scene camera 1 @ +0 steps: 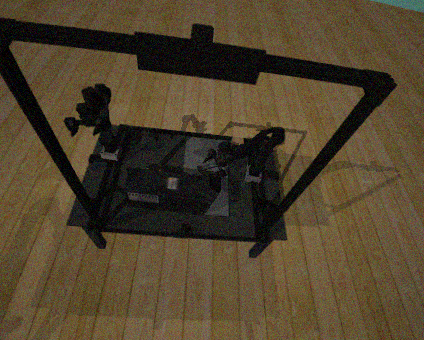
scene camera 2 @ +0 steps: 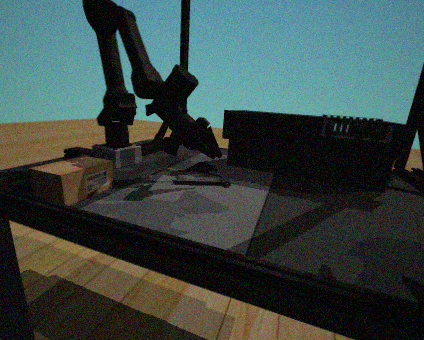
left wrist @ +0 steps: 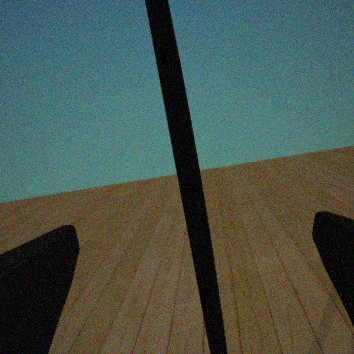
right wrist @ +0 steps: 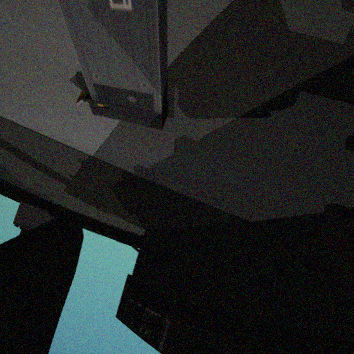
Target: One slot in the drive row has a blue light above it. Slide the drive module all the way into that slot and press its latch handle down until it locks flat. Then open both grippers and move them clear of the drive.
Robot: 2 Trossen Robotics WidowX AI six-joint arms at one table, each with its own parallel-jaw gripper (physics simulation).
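Seen in the pictures: left gripper, fingertip midpoint: (scene camera 1: 82, 135) (left wrist: 197, 233); right gripper, fingertip midpoint: (scene camera 1: 205, 169) (scene camera 2: 217, 157) (right wrist: 205, 222); left arm's base, origin of the base link: (scene camera 1: 110, 148); right arm's base, origin of the base link: (scene camera 1: 254, 172) (scene camera 2: 117, 145).
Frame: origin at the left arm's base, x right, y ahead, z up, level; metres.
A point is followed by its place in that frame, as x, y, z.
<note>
The drive module (scene camera 2: 200, 182) @[-0.047, 0.609, -0.064] (right wrist: 119, 67) @[-0.015, 0.590, -0.060] is a thin flat grey piece lying on the pale mat (scene camera 2: 194, 219) @[-0.202, 0.540, -0.070] (scene camera 1: 195, 152) @[-0.134, 0.518, -0.070], outside the dark drive chassis (scene camera 1: 184, 195) @[0.304, 0.502, 0.104] (scene camera 2: 295, 148) @[0.174, 0.422, 0.013]. The chassis' drive row (scene camera 1: 143, 197) @[0.328, 0.291, 0.059] (scene camera 2: 340, 127) @[0.298, 0.311, 0.075] shows as a strip of small slots; I cannot make out a blue light. My right gripper (scene camera 1: 205, 162) @[0.030, 0.601, -0.015] (scene camera 2: 195, 152) is open and empty, angled down just above the module's near end. My left gripper (scene camera 1: 84, 127) @[0.278, 0.056, 0.427] (left wrist: 197, 233) @[0.278, 0.056, 0.427] is open and empty, raised off the table's far left corner and facing out over the floor.
A cardboard box (scene camera 2: 76, 179) @[-0.253, 0.759, -0.027] stands by the right arm's base at the table edge. A black frame with slanted posts (scene camera 1: 312, 168) @[0.410, 0.933, 0.611] and an overhead beam (scene camera 1: 197, 57) @[0.468, 0.511, 0.965] spans the table. One post (left wrist: 182, 168) @[0.453, 0.088, 0.421] crosses the left wrist view.
</note>
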